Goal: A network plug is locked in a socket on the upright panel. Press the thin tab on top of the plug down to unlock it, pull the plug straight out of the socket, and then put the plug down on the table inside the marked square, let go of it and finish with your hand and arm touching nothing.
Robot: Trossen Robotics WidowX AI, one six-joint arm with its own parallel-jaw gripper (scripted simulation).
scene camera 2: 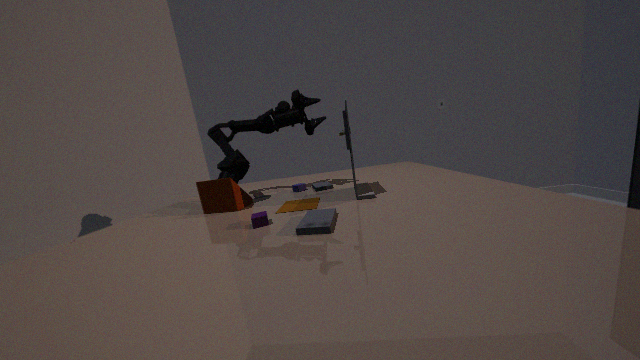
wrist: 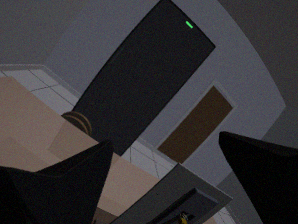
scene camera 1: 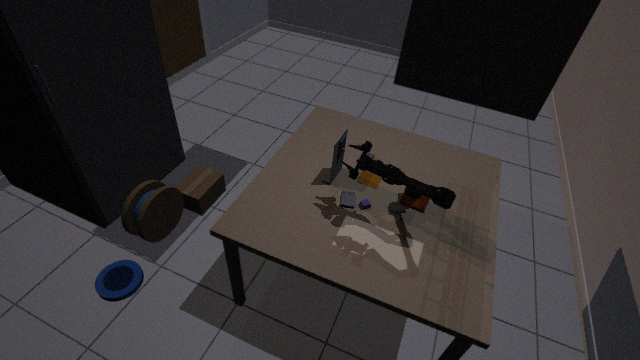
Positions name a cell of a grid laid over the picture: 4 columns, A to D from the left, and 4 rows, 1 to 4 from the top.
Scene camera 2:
gripper: C2
grey flat block: C3
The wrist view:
gripper: C3
